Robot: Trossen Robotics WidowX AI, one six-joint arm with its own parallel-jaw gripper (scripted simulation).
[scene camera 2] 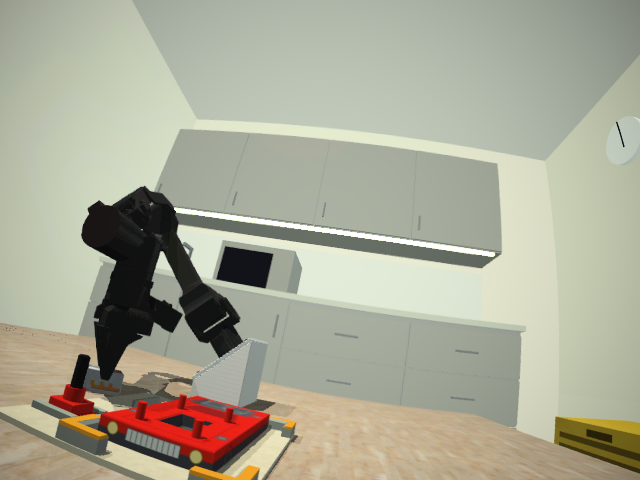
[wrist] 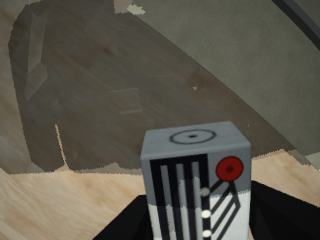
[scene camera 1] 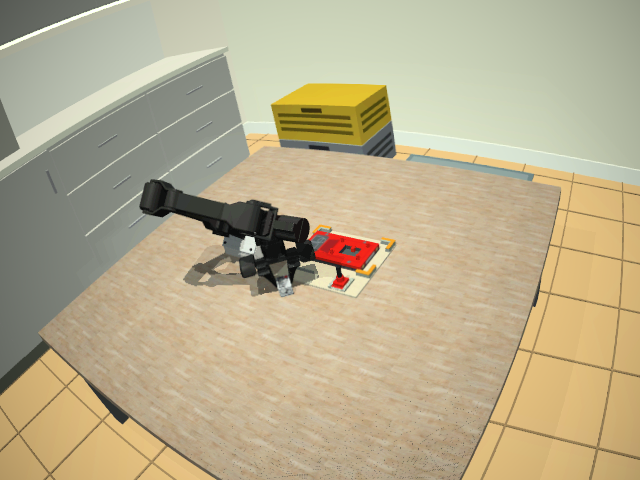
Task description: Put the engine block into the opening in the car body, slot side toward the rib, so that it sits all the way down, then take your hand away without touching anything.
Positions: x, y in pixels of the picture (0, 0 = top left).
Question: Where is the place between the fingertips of the gripper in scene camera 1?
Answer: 284, 284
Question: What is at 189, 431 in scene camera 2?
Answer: A red car body.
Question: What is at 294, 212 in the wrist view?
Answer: The gripper.
